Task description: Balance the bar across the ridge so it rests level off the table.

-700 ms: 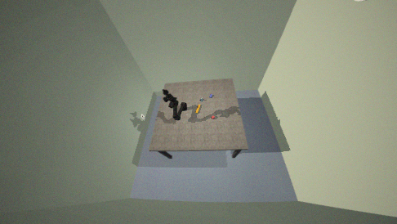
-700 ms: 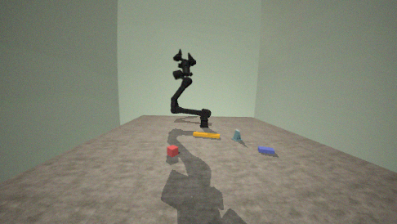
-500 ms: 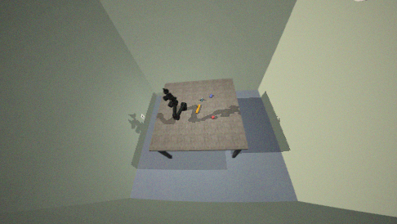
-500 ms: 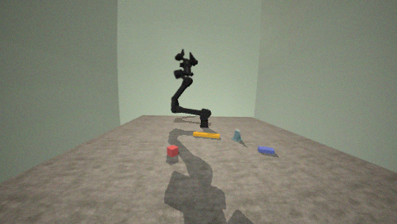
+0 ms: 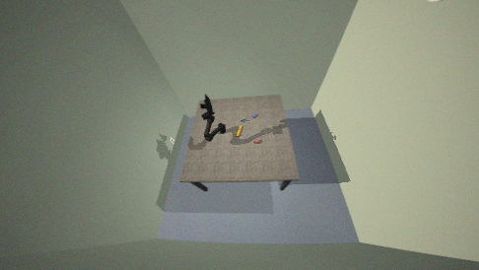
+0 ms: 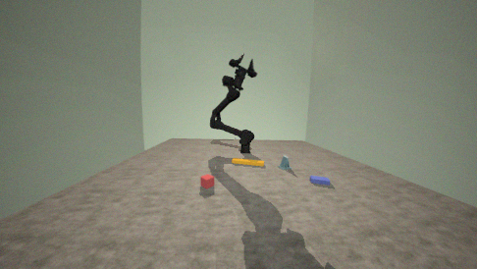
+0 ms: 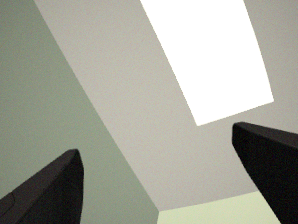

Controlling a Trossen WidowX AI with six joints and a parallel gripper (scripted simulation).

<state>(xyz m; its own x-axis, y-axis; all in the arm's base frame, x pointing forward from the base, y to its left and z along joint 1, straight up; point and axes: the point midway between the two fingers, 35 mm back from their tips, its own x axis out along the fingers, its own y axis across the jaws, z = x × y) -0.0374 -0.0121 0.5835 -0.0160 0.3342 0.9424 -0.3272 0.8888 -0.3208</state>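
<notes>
Now: gripper tip 610 mm above the yellow bar, 250 mm short of it and 10 mm to the left of it. Round my gripper tip: flat blue block 610 mm below, 470 mm ahead, 240 mm to the left; then red cube 600 mm below, 480 mm ahead, 190 mm to the right.
</notes>
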